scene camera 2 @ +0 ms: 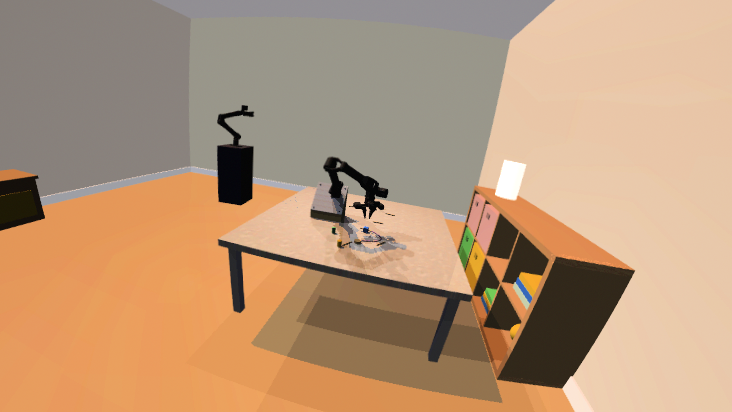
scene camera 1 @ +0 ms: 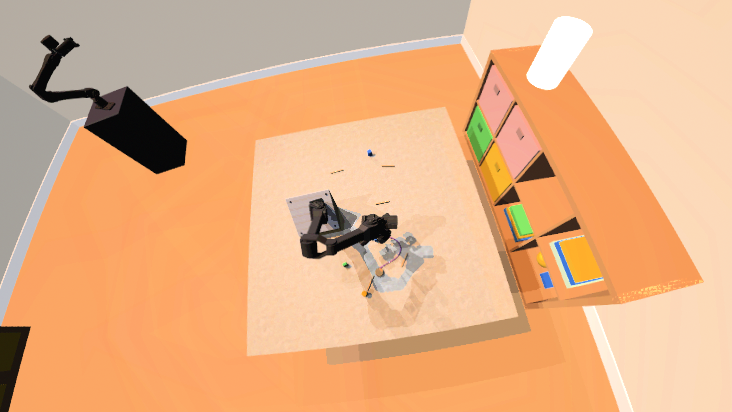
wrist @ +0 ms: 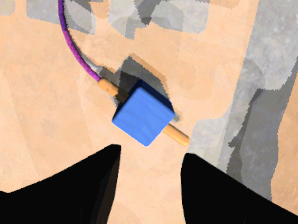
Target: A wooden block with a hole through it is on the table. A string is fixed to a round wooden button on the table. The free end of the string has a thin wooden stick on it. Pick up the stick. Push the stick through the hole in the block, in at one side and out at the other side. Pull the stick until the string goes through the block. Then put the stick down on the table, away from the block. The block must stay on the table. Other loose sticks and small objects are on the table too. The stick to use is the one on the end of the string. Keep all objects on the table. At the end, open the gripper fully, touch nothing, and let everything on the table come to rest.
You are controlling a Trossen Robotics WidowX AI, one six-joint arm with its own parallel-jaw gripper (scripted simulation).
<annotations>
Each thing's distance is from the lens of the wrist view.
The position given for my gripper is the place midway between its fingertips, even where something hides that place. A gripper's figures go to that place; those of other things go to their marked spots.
my gripper [wrist: 151,159]: 10 cm
blue block [wrist: 144,115]: 16 cm
</annotations>
